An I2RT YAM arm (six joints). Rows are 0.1 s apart.
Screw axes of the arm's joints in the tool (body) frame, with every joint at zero. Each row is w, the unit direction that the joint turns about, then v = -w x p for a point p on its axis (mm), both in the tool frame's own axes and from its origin. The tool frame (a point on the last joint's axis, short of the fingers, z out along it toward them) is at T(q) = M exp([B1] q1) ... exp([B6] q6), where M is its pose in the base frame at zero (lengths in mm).
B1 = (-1, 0, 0, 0, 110.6, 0)
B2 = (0, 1, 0, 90.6, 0, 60)
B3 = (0, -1, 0, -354.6, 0, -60)
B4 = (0, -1, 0, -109.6, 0, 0)
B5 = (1, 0, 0, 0, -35.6, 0)
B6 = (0, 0, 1, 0, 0, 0)
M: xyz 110.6 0 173.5 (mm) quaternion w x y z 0.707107 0 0.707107 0
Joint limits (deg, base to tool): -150..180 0..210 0..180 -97..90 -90..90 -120..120
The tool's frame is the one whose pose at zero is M.
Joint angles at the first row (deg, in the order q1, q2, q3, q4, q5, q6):
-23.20 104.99 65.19 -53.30 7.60 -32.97
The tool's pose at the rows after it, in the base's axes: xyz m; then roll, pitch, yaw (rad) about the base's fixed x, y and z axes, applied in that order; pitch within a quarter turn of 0, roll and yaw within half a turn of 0:
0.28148 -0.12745 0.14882 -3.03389 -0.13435 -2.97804
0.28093 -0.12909 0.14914 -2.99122 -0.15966 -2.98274
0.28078 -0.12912 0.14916 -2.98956 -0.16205 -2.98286
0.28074 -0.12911 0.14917 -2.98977 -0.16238 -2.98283
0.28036 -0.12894 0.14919 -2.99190 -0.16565 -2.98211
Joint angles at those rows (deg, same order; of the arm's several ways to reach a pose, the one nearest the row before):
-23.29 104.99 65.19 -53.34 9.34 -32.82
-23.29 104.99 65.19 -53.28 12.16 -32.75
-23.29 104.99 65.19 -53.34 12.32 -32.75
-23.29 104.99 65.19 -53.36 12.32 -32.75
-23.29 104.99 65.19 -53.58 12.32 -32.77

